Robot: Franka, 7 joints.
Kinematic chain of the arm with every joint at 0, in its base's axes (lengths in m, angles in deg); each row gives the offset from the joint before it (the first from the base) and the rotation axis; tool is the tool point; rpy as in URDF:
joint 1: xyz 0 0 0.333 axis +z
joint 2: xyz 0 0 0 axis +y
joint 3: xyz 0 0 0.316 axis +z
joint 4: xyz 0.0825 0 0 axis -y
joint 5: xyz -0.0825 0 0.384 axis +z
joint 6: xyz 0 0 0 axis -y
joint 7: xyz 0.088 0 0 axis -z
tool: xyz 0 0 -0.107 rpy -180 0 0
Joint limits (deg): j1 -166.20..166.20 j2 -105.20..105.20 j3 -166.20..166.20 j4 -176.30..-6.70 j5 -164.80..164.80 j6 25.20..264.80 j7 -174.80..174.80
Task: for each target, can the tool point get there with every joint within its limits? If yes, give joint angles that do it. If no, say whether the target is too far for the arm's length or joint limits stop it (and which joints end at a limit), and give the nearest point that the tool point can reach.
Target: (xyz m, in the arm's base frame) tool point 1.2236 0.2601 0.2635
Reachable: no: too far | nearest point 0.8379 0.1781 0.2854 | short by 0.395 m
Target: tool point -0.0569 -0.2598 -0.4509
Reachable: no: joint limits stop it (at a limit: joint 2) | nearest point -0.0574 -0.2623 -0.3606 | short by 0.090 m
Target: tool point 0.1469 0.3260 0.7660
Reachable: yes | joints -24.13 -77.82 35.32 -130.71 138.49 109.83 110.97
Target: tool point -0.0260 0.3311 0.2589
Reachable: yes | joints 137.17 5.80 -61.89 -150.28 -117.67 209.82 -57.98
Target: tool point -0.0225 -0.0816 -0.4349
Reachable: no: joint limits stop it (at a limit: joint 2) | nearest point -0.0313 -0.1134 -0.3343 | short by 0.106 m
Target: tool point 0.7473 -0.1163 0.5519
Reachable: yes | joints -0.04 67.94 -104.64 -21.76 -53.11 211.25 -90.15
